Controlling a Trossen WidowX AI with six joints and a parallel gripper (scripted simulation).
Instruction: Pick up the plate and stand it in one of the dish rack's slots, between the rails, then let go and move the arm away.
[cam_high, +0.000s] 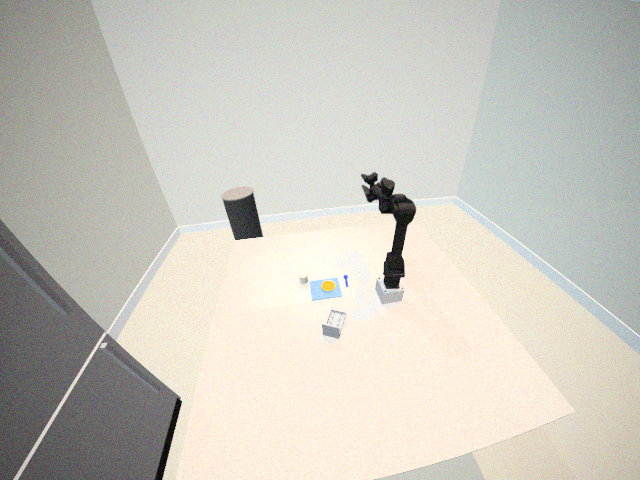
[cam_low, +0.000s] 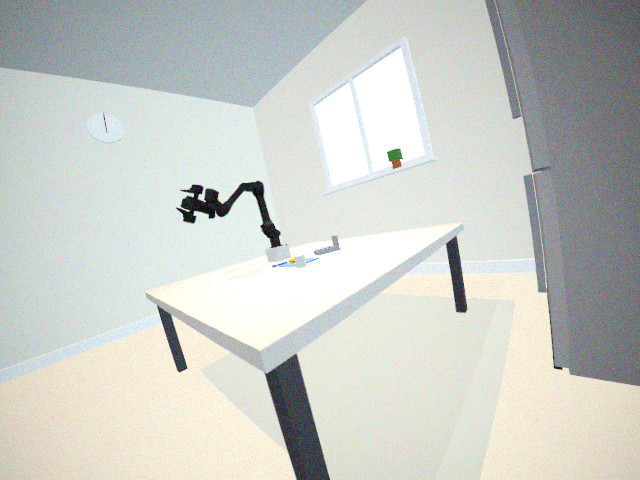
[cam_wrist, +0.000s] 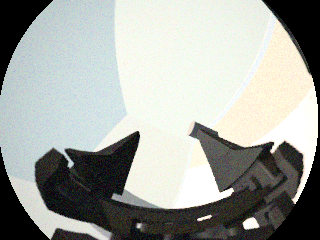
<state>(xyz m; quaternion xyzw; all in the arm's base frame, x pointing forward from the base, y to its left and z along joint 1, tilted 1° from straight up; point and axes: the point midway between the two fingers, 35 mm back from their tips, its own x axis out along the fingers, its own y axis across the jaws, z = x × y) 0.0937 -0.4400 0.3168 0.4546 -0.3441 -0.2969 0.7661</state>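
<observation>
Right now the yellow plate is 190 mm ahead of my gripper tip, 420 mm to the left of it and 390 mm below it. From my gripper tip the other things lie so: blue utensil 100 mm ahead, 360 mm to the left, 410 mm below; light blue mat 210 mm ahead, 420 mm to the left, 410 mm below; grey dish rack 160 mm ahead, 630 mm to the left, 390 mm below.
</observation>
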